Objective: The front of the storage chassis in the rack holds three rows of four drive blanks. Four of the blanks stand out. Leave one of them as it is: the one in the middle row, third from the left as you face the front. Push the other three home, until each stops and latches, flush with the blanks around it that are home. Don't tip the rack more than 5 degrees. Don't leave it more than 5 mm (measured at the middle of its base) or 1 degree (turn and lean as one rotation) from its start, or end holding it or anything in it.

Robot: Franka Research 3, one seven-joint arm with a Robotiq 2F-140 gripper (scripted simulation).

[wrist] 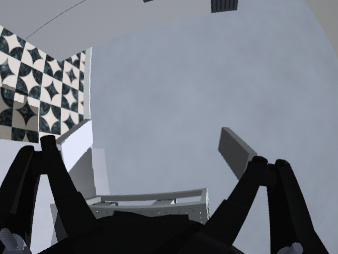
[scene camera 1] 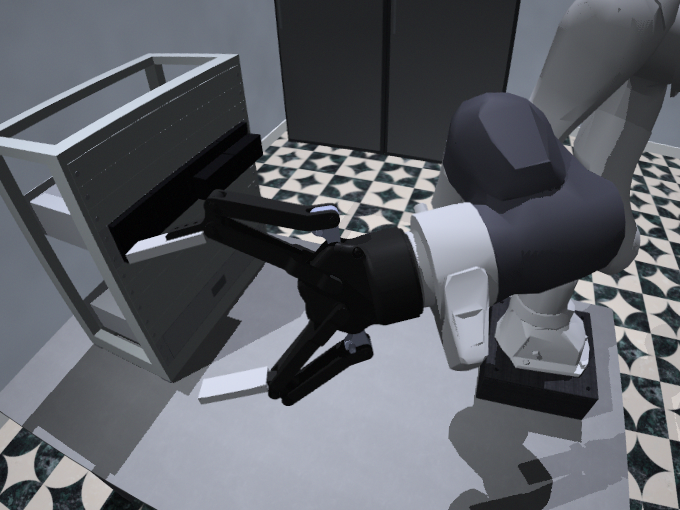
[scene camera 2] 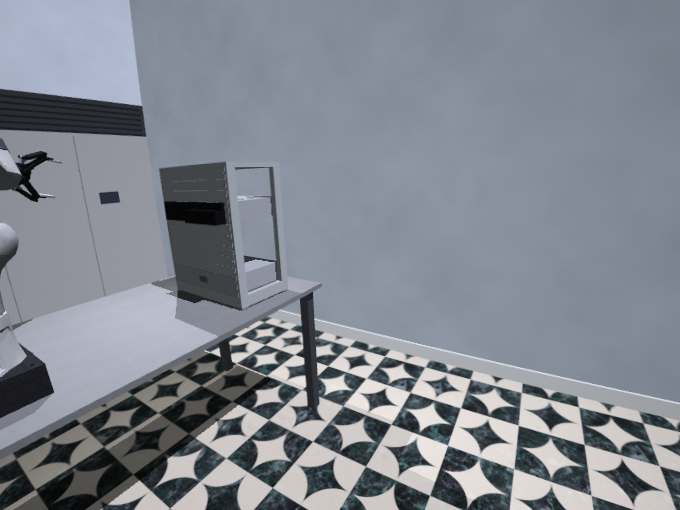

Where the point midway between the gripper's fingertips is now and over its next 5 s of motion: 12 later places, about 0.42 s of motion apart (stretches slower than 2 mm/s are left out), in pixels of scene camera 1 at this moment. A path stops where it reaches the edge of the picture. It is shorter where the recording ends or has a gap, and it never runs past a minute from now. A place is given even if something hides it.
The gripper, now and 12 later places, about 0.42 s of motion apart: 169, 328; 175, 286; 196, 250; 232, 222; 261, 205; 276, 198; 283, 195; 284, 194; 284, 194; 284, 195; 283, 194; 270, 191; 250, 183
